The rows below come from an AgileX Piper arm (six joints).
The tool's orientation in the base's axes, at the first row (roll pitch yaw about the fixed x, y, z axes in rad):
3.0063 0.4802 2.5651
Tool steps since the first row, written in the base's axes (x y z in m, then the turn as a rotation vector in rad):
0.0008 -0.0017 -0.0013 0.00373 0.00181 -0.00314
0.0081 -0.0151 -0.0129 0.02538 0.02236 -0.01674
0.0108 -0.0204 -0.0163 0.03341 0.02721 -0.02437
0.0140 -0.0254 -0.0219 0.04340 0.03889 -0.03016
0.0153 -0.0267 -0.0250 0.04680 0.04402 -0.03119
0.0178 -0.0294 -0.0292 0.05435 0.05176 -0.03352
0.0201 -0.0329 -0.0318 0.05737 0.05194 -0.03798
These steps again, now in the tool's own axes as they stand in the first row. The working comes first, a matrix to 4 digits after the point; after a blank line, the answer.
The tool's axes in the first row as the columns of a matrix, in the base's axes (used below as rounded here):
-0.7436 0.4879 0.4573
0.4834 0.8647 -0.1364
-0.4620 0.1196 -0.8788

-0.0008 -0.0012 0.0017 -0.00045 0.00301 0.00422
-0.0074 -0.0106 0.0171 -0.00033 0.02972 0.02327
-0.0104 -0.0143 0.0220 -0.00043 0.03691 0.03298
-0.0126 -0.0178 0.0291 0.00046 0.05120 0.04105
-0.0127 -0.0186 0.0326 0.00089 0.05717 0.04281
-0.0140 -0.0202 0.0378 0.00009 0.06727 0.04725
-0.0162 -0.0224 0.0416 -0.00001 0.06836 0.05253

